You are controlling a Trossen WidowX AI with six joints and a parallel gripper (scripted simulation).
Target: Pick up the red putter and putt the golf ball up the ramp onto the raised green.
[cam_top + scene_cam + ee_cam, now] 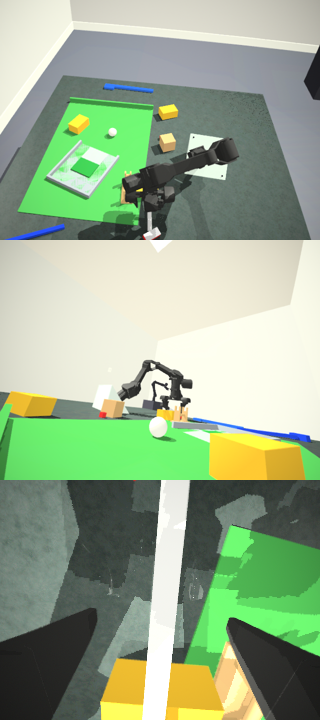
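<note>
The white golf ball lies 23 cm ahead of my gripper tip and 41 cm to the right of it. From my gripper tip the other things lie so: grey frame (31 cm ahead, 16 cm to the right, 2 cm below); tan cube (5 cm behind, 37 cm to the right).
</note>
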